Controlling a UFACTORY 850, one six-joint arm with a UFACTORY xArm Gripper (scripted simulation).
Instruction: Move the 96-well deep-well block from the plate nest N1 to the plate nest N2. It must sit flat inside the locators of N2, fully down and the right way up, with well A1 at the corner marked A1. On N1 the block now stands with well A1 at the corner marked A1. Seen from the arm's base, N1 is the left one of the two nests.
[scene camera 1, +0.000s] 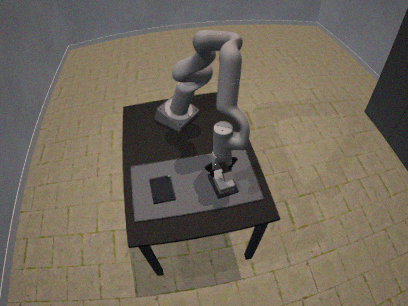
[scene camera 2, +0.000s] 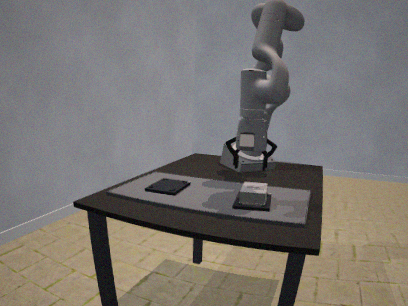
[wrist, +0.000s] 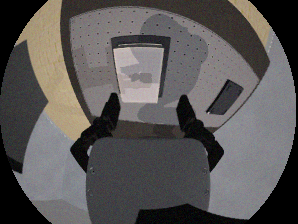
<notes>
I see my gripper (scene camera 2: 250, 168), a deep-well block (wrist: 138, 65) and a plate nest N1 (wrist: 130, 39).
My gripper also shows in the wrist view (wrist: 148, 100).
</notes>
